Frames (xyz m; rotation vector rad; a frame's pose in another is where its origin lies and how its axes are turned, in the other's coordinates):
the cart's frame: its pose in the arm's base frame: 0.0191 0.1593 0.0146 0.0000 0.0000 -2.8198
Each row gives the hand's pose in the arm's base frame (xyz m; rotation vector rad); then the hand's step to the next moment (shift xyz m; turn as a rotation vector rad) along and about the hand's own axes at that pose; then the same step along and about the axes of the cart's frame.
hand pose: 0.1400 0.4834 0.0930 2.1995 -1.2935 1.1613
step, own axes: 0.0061 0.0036 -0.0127 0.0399 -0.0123 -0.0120
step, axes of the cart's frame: 0.0063 -0.0049 0.0121 -0.0112 0.0127 0.0400
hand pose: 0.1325 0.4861 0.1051 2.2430 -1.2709 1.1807
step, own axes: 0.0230 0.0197 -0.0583 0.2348 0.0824 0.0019
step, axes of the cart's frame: 0.0340 -0.0230 0.0513 0.0602 0.1702 0.1712
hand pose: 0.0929 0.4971 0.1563 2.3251 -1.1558 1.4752
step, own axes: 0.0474 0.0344 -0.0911 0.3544 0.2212 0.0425
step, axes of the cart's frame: 0.0741 -0.0216 0.0760 0.1539 0.3273 0.2134
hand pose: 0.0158 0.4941 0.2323 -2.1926 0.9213 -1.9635
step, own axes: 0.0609 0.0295 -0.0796 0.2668 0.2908 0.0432
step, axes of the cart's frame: 0.0878 -0.0026 0.0566 0.1852 0.3347 0.1062
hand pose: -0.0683 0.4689 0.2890 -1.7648 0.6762 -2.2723
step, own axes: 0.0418 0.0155 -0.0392 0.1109 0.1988 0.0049
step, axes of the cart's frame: 0.0551 0.0044 0.0217 0.1190 0.1941 0.0059
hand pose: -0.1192 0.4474 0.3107 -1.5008 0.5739 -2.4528
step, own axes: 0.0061 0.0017 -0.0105 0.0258 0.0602 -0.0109
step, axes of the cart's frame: 0.0120 -0.0024 -0.0001 0.0413 0.0511 -0.0095
